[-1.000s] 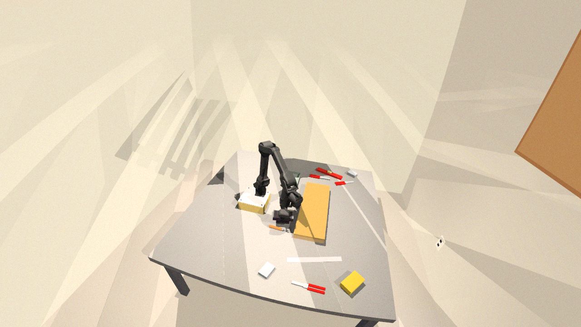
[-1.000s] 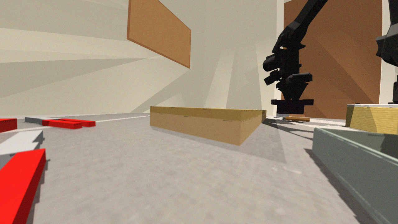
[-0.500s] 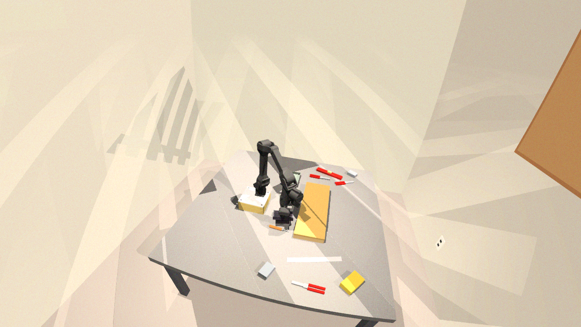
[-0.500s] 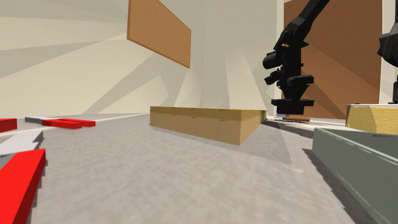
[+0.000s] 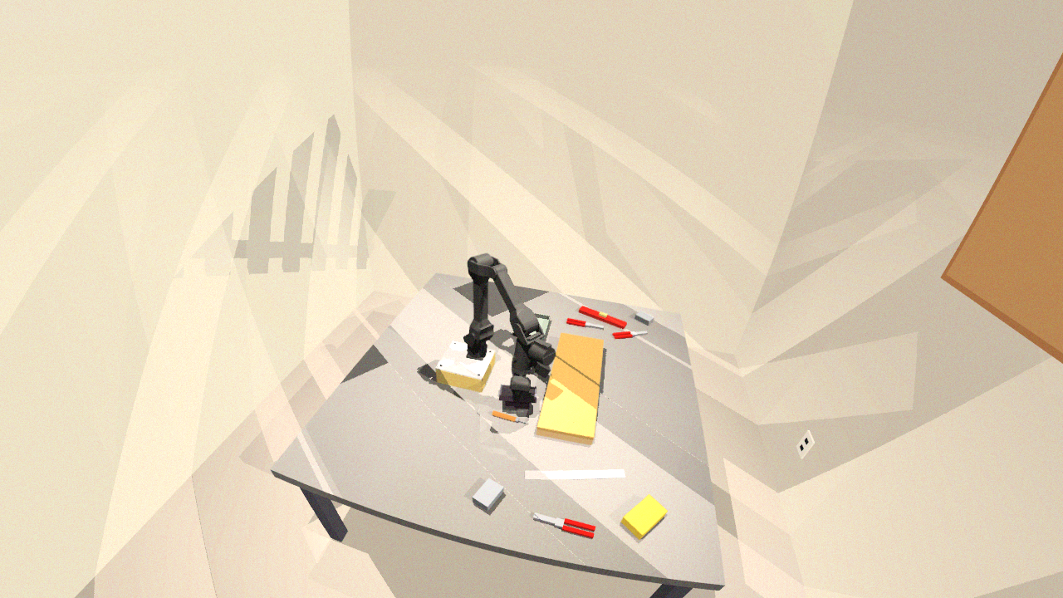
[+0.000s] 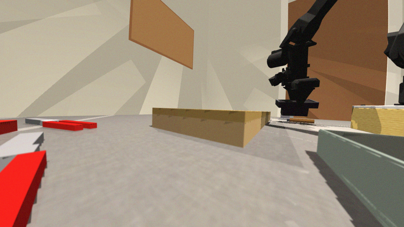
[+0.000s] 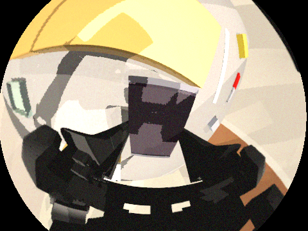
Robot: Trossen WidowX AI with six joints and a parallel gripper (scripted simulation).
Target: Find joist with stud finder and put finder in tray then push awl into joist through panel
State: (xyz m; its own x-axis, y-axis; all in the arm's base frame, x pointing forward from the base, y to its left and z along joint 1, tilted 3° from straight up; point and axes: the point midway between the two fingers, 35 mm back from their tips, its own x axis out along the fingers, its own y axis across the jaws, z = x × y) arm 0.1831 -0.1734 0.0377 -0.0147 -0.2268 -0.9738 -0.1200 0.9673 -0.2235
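Right now the awl is 50 mm to the right of my gripper tip and 60 mm below it. The rest, counted from my gripper tip: white strip (220 mm ahead, 230 mm to the right, 70 mm below); then pale green tray (480 mm to the left, 60 mm below); then stud finder (20 mm ahead, 20 mm below).
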